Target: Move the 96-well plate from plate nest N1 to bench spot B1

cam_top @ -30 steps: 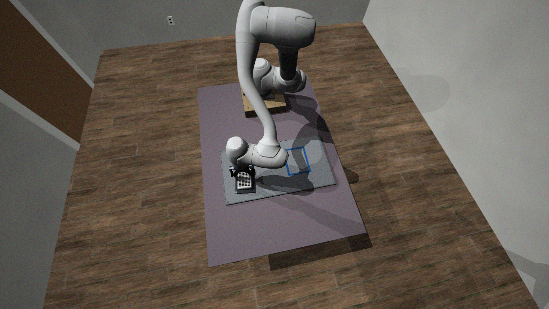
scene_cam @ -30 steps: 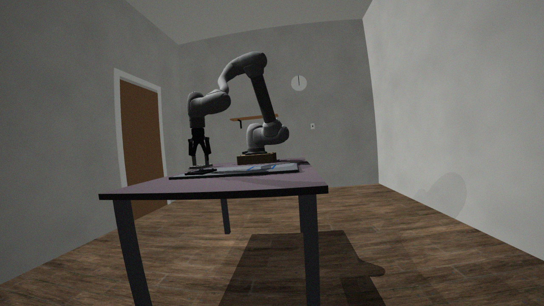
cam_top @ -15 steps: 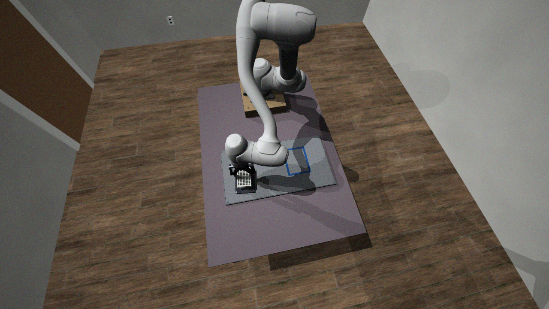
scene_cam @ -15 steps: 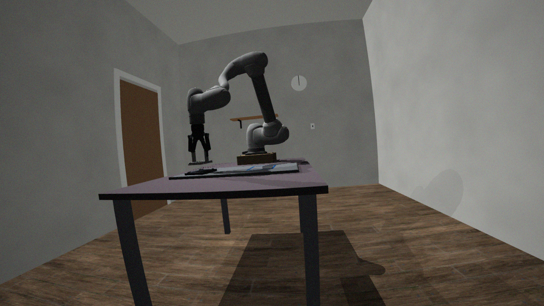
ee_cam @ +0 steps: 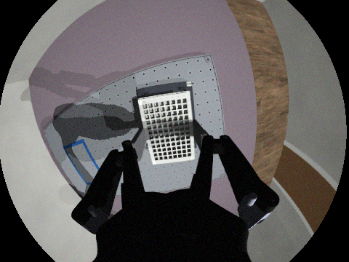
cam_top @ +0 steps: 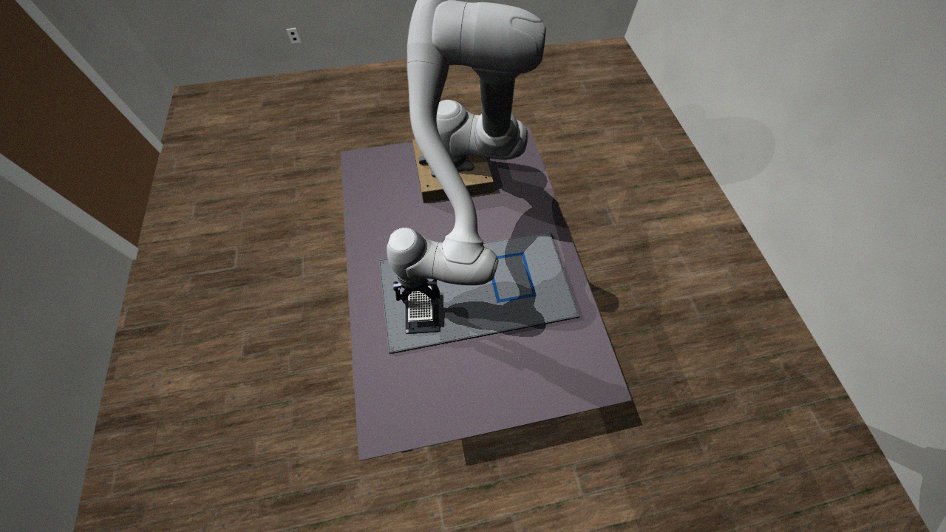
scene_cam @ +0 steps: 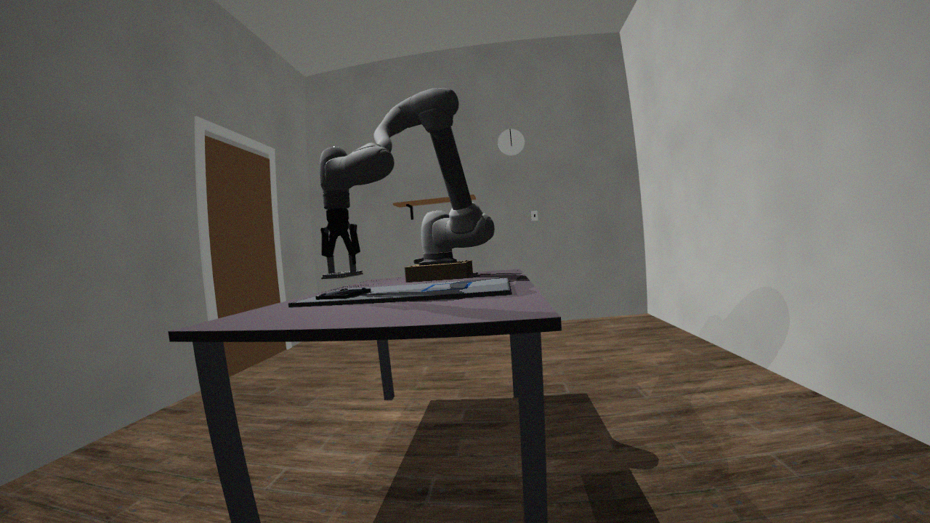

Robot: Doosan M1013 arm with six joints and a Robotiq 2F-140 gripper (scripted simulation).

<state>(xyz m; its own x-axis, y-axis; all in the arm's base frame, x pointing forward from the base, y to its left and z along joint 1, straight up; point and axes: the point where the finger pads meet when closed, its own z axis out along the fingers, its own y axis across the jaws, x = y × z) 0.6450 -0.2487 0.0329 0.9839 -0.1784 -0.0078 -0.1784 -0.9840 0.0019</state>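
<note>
The white 96-well plate is 2 cm below my hand. Round my hand: dark plate nest N1: 9 cm below.
</note>
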